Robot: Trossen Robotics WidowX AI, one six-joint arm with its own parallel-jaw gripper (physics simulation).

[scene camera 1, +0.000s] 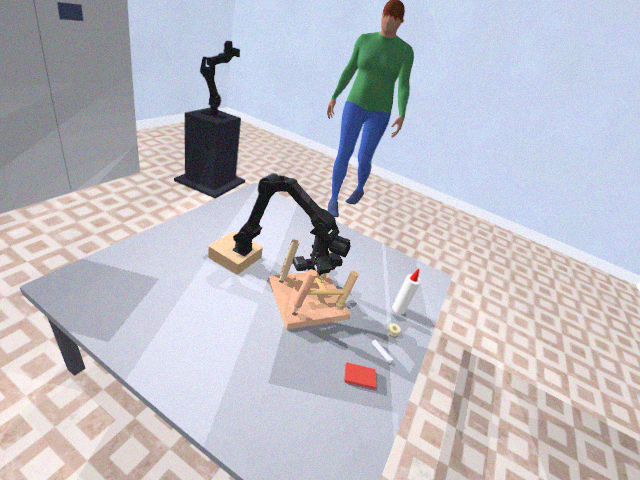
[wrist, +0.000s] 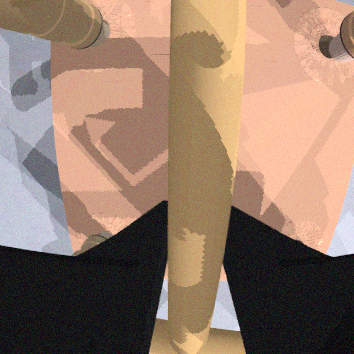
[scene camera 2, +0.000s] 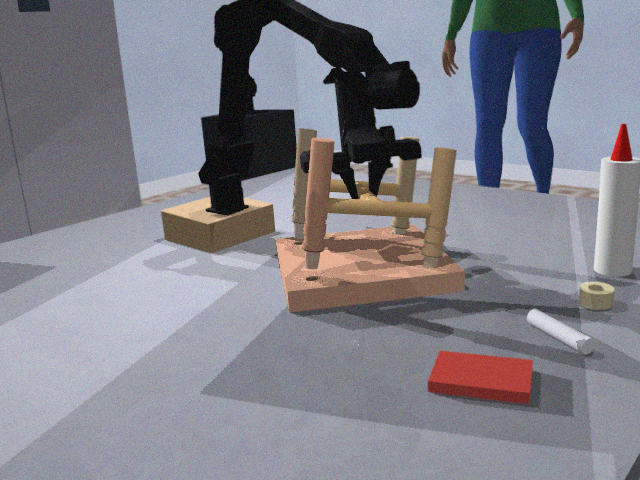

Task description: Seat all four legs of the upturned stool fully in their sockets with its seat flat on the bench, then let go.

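Seen in the pictures: gripper, between the fingertips: point(wrist: 193, 209); arm's base, origin of its link: point(scene camera 1: 242, 249) point(scene camera 2: 227, 209).
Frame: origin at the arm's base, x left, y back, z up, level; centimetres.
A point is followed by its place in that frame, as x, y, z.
Note:
The pinkish seat point(scene camera 1: 320, 314) @(-11.9, -43.3, -2.7) point(scene camera 2: 377, 286) @(-13.7, -44.0, -3.6) point(wrist: 280, 130) @(-9.5, -32.4, -2.9) lies on the bench. The leg frame stands upright above it, slightly tilted. The reddish front left leg point(scene camera 1: 305, 291) @(-17.0, -36.7, 9.8) point(scene camera 2: 318, 196) @(-16.9, -37.0, 9.7) has its grey tip above and apart from its socket point(scene camera 2: 311, 278) @(-16.4, -34.2, -3.2) point(wrist: 326, 46). The back left leg point(scene camera 1: 289, 260) @(-4.3, -23.8, 9.0) point(scene camera 2: 305, 175) @(-4.0, -24.3, 9.3) has its tip just above its hole. The front right leg point(scene camera 1: 347, 289) @(-4.5, -48.9, 7.9) point(scene camera 2: 440, 196) @(-4.3, -49.4, 7.9) and back right leg point(scene camera 2: 406, 180) @(8.4, -36.7, 6.8) have tips showing at the seat; their depth is unclear. My gripper point(scene camera 2: 364, 195) @(-2.3, -34.9, 4.3) point(wrist: 193, 209) @(-2.3, -34.9, 4.3) is shut on the middle stretcher point(wrist: 200, 150) @(-4.7, -37.3, 7.6).
A white glue bottle with red tip point(scene camera 1: 405, 297) @(11.1, -70.5, 3.5) point(scene camera 2: 615, 217) @(11.1, -70.7, 3.3), a tan ring point(scene camera 2: 585, 298) @(-2.3, -70.1, -4.8), a white stick point(scene camera 1: 382, 351) @(-13.5, -69.4, -4.4) point(scene camera 2: 558, 330) @(-14.0, -69.7, -4.5) and a red block point(scene camera 1: 360, 375) @(-27.1, -65.2, -4.7) point(scene camera 2: 480, 377) @(-28.1, -65.6, -4.8) lie to the right and front. The arm's wooden base point(scene camera 1: 222, 254) @(-8.1, 4.5, 0.0) point(scene camera 2: 186, 227) @(-8.2, 3.5, -2.0) is at left. A person point(scene camera 1: 382, 72) stands behind.

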